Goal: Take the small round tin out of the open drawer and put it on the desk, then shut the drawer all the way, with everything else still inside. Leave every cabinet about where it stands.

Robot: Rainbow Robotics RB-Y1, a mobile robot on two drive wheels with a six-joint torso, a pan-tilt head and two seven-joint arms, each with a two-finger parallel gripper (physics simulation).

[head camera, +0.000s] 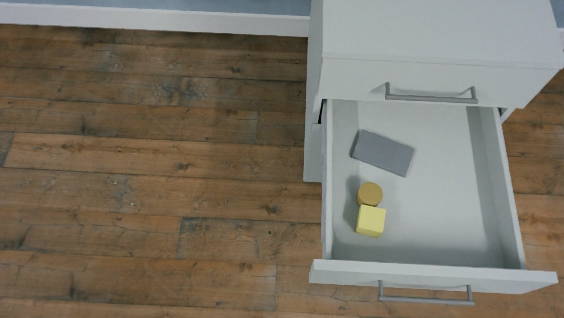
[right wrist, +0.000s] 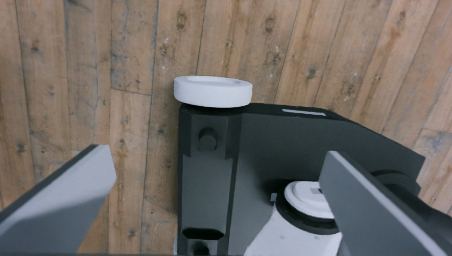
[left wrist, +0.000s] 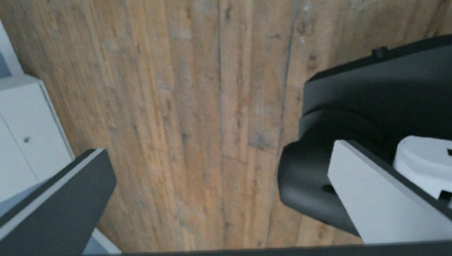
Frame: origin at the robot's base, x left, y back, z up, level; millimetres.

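Seen in the pictures: left gripper, fingertip midpoint: (left wrist: 222, 162); right gripper, fingertip midpoint: (right wrist: 219, 164).
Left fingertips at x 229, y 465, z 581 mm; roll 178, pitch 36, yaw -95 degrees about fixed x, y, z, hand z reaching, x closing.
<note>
Pixels of each thing's top centre, then the offset from my left fingertips to it. "spot": a spot on its surface instead.
- small round tin, top centre: (head camera: 370, 192) dz -155, dx -431, dy -973 mm
- pale yellow block, top centre: (head camera: 372, 218) dz -152, dx -426, dy -919 mm
- flat grey box, top centre: (head camera: 383, 152) dz -180, dx -478, dy -1074 mm
- grey bar handle, surface spot: (head camera: 426, 301) spot: dz -144, dx -500, dy -758 mm
The small round tin (head camera: 370, 193), mustard yellow, stands in the left part of the open drawer (head camera: 430, 210) in the head view. A pale yellow block (head camera: 371, 221) is right against its near side. A flat grey box (head camera: 384, 153) lies askew farther back in the drawer. The drawer is pulled well out of a white cabinet (head camera: 440, 30), below a shut upper drawer. My left gripper (left wrist: 222, 162) is open and empty, over the floor. My right gripper (right wrist: 219, 164) is open and empty, beside my base. Neither gripper shows in the head view, and no desk can be made out.
The open drawer's front has a grey bar handle (head camera: 426, 301); the upper drawer has another handle (head camera: 431, 98). A white skirting board (head camera: 150, 22) runs along the wall behind. A white cabinet (left wrist: 30, 130) shows at the left wrist view's left edge. My dark base (left wrist: 380, 95) (right wrist: 280, 150) shows in both wrist views.
</note>
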